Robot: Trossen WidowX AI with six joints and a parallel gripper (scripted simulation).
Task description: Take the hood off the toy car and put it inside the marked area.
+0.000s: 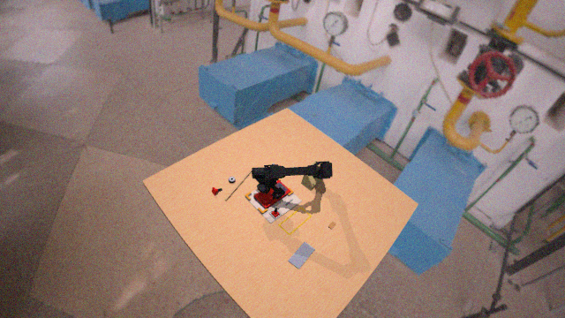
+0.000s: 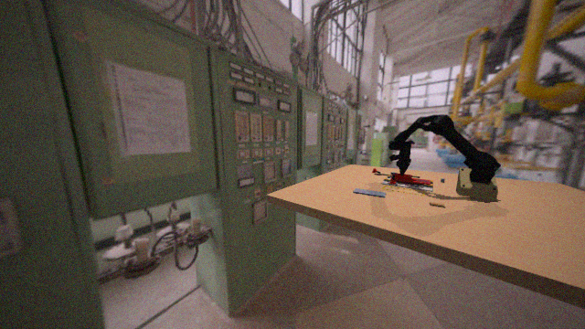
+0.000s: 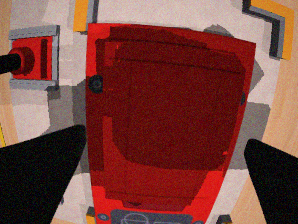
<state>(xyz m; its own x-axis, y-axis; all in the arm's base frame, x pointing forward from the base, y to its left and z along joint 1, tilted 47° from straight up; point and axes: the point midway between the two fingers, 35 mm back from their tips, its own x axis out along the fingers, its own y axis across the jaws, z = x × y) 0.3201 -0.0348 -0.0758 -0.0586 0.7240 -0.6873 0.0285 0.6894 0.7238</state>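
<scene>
The red hood is 10 mm below my gripper tip. The rest, counted from my gripper tip: wheel: 230 mm to the right, 70 mm ahead, 40 mm below; grey-blue flat panel: 380 mm to the left, 110 mm ahead, 50 mm below; thin rod: 180 mm to the right, 50 mm below, 50 mm ahead.
</scene>
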